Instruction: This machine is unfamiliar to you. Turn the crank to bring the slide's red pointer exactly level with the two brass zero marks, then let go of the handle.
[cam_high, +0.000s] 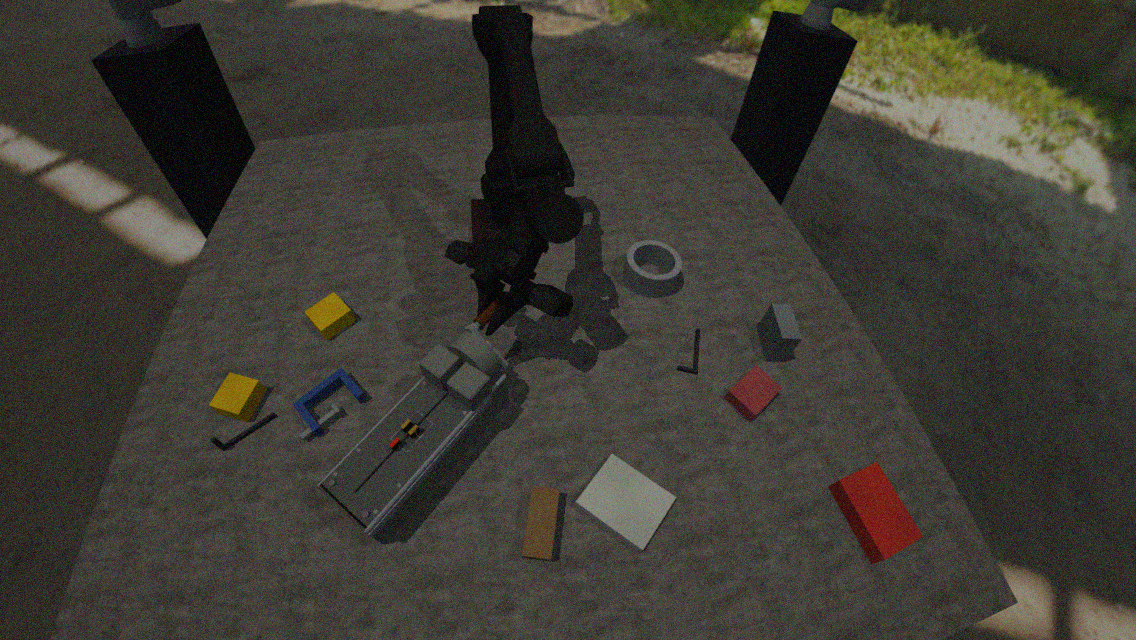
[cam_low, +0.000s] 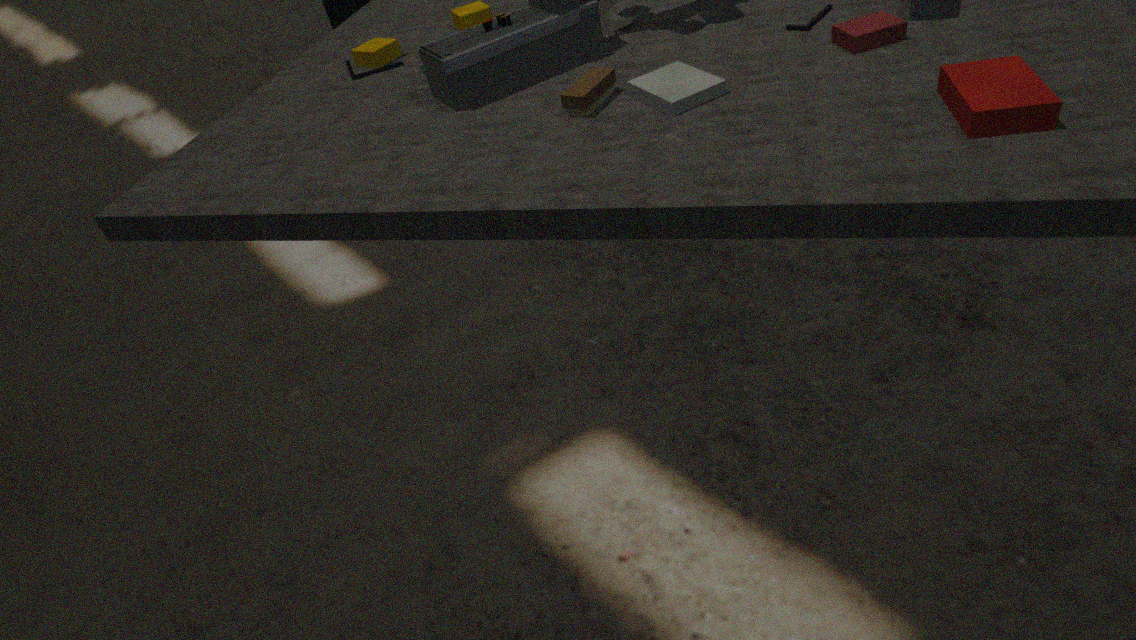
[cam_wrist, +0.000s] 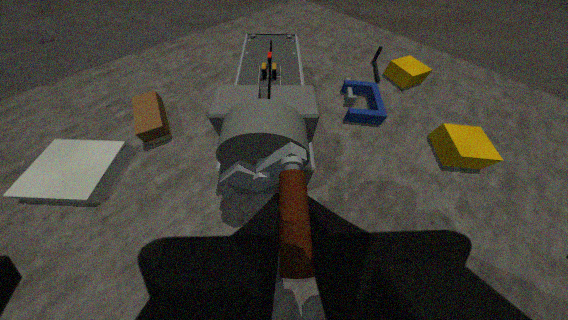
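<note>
My gripper tip is 3 cm below the brown crank handle, 1 cm to the right of it and 1 cm past it. Round my gripper tip: white plate: 23 cm ahead, 18 cm to the left, 7 cm below; then red pointer: 16 cm ahead, 11 cm to the right; then brown block: 25 cm ahead, 7 cm below, 6 cm to the left.
</note>
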